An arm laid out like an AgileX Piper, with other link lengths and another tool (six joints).
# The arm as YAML. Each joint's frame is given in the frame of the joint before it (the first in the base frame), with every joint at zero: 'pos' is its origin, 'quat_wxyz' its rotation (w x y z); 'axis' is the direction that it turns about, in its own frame. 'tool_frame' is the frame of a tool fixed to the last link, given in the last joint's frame.
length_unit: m
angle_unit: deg
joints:
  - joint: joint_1
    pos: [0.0, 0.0, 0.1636]
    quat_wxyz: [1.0, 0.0, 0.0, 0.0]
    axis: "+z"
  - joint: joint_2
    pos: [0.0, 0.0, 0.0]
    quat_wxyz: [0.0, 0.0, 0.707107, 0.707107]
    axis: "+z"
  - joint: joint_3
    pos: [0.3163, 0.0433, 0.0]
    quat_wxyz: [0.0, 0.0, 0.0, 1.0]
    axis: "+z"
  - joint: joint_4
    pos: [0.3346, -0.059, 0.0]
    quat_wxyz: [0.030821, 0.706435, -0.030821, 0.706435]
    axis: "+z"
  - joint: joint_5
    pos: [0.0, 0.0, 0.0]
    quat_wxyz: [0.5, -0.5, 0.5, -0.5]
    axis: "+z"
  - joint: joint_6
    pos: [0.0, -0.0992, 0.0]
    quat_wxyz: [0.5, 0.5, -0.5, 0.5]
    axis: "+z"
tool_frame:
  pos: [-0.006, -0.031, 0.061]
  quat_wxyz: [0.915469, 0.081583, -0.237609, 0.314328]
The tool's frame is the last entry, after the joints.
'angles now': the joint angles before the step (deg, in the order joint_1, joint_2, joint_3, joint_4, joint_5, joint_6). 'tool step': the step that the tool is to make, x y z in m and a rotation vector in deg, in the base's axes. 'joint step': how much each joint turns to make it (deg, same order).
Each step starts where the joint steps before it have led.
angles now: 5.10 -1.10 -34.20 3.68 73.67 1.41
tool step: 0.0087 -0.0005 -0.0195 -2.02 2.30 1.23
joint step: 0.04 0.00 3.36 -0.03 -0.76 -2.21
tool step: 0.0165 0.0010 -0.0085 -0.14 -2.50 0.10
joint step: -0.06 0.01 2.97 0.05 -5.43 -0.74
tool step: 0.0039 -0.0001 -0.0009 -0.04 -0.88 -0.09
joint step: 0.03 0.00 0.58 -0.14 -1.45 -0.06
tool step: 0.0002 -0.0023 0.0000 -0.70 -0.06 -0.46
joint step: -0.02 0.00 -0.01 -0.82 0.01 -0.02
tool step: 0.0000 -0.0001 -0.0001 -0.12 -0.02 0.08
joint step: 0.03 -0.02 0.02 -0.03 0.00 -0.12
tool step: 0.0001 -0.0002 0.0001 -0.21 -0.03 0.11
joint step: 0.02 0.02 -0.01 -0.04 -0.01 -0.21
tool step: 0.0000 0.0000 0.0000 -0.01 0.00 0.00
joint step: -0.02 0.00 0.00 0.01 0.00 -0.03
